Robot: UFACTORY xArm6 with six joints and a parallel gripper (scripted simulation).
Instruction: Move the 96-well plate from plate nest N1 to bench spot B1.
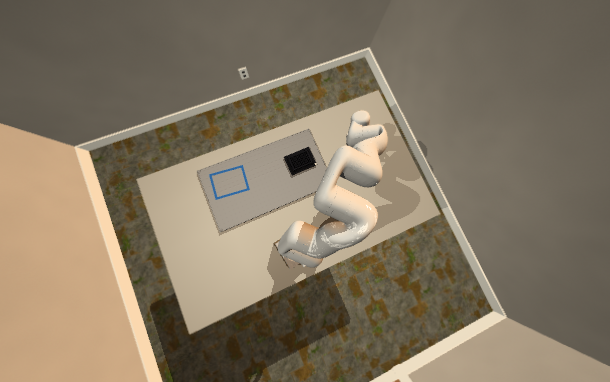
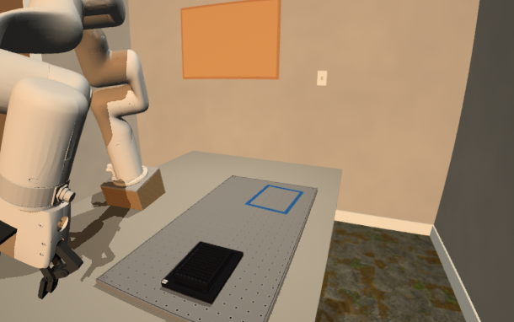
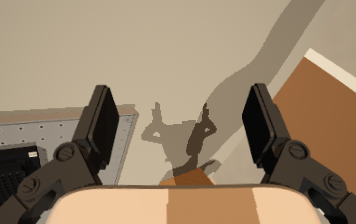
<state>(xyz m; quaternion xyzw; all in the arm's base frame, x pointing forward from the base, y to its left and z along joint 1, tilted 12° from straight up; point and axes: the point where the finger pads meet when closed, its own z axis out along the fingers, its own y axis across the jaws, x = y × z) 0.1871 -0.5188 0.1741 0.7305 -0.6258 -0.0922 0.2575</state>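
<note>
The black 96-well plate lies 24 cm to the left of my hand, 20 cm ahead of it and 13 cm below it. From my hand the other things lie so: black plate nest N1 (24 cm to the left, 20 cm ahead, 14 cm below); then white label (18 cm to the left, 14 cm below, 13 cm ahead).
</note>
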